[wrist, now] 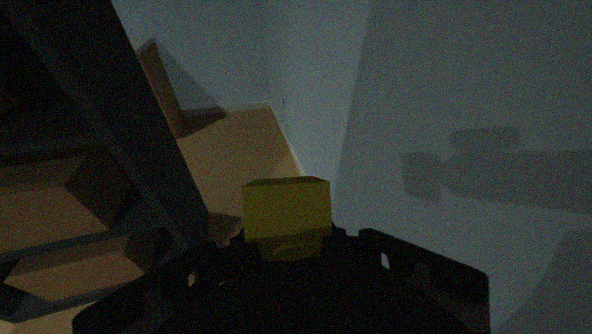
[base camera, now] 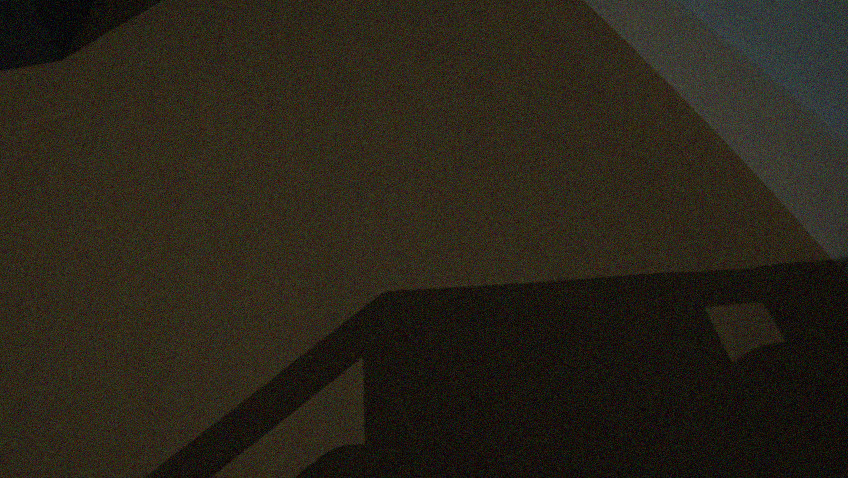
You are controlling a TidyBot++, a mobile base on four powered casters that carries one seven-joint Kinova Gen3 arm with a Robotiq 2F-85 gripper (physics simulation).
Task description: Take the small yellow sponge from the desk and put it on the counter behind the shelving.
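Places are measured from the arm's base along level axes (x ahead, y left, z up), in millimetres.
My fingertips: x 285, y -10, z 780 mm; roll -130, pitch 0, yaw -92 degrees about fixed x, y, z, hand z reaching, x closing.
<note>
Behind a point stands the place of what it marks.
The small yellow sponge (wrist: 287, 209) {y -9, x 258, z 842 mm} is a yellow block at the lower middle of the wrist view. My gripper (wrist: 287, 229) {y -10, x 285, z 780 mm} is shut on it, with the black fingers on its left and right sides. The sponge is held up in the air and its lower part is darker, in shadow. The gripper and the sponge do not show in the base camera view. The desk and the counter cannot be made out for certain in either view.
Dark shelving (wrist: 162, 150) {y 508, x 1042, z 348 mm} with open compartments stands close on the left in the wrist view. Wooden floor (wrist: 235, 150) {y 400, x 2036, z -396 mm} (base camera: 356, 148) {y 34, x 546, z -396 mm} shows beyond it, with a pale blue-grey wall (wrist: 320, 75) {y -287, x 1322, z 567 mm} on the right. Large dark shadows lie across the floor in the base camera view.
</note>
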